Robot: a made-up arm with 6 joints. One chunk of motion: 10 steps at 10 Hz.
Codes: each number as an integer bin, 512 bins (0 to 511) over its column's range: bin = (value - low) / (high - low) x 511, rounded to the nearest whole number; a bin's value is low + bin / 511 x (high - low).
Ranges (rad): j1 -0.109..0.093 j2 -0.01..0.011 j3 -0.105..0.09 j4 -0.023..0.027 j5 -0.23..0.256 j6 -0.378..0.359
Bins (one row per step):
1: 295 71 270 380 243 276
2: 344 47 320 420 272 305
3: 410 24 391 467 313 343
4: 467 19 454 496 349 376
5: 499 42 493 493 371 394
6: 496 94 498 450 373 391
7: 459 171 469 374 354 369
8: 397 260 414 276 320 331
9: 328 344 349 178 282 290
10: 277 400 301 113 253 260
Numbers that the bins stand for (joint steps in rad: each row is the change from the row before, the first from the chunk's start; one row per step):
1: 0.00761 -0.00708 -0.00197 0.01418 0.00111 0.02007
2: 0.02698 -0.00807 0.01711 0.01810 0.02869 0.06189
3: 0.05307 -0.00901 0.04421 0.02269 0.06769 0.11670
4: 0.07561 -0.00922 0.06825 0.02553 0.10193 0.16429
5: 0.08826 -0.00827 0.08313 0.02524 0.12285 0.19025
6: 0.08707 -0.00614 0.08504 0.02103 0.12475 0.18593
7: 0.07244 -0.00297 0.07397 0.01359 0.10668 0.15420
8: 0.04794 0.00068 0.05298 0.00401 0.07434 0.09939
9: 0.02066 0.00414 0.02818 -0.00558 0.03820 0.04026
10: 0.00050 0.00644 0.00986 -0.01194 0.01062 -0.00301

